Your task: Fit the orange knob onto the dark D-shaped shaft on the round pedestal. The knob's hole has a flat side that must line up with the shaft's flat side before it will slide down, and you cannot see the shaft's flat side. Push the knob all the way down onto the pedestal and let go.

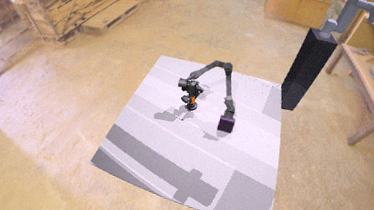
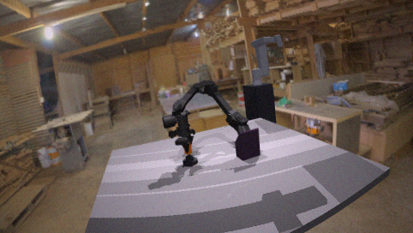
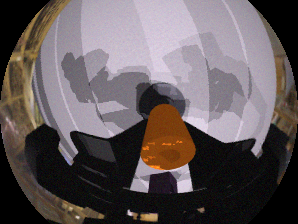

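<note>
The orange knob lies 2 cm above my gripper tip. The rest, counted from my gripper tip: dark round pedestal (4 cm below).
</note>
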